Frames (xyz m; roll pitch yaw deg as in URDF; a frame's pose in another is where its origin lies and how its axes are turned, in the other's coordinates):
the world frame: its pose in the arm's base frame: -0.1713 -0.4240 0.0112 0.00 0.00 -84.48
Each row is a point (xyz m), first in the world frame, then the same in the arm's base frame.
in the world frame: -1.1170 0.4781 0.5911
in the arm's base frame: 0.1971 0.7338 0.6023
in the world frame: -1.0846 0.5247 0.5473
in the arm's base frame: 0.2466 0.7060 0.5585
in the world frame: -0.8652 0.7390 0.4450
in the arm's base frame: 0.4810 0.5083 0.4562
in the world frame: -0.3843 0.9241 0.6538
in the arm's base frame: 0.7115 0.0474 0.6650
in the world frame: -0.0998 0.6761 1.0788
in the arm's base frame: 0.4921 -0.2596 1.0900
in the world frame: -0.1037 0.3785 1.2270
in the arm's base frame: 0.1955 -0.2844 1.2382
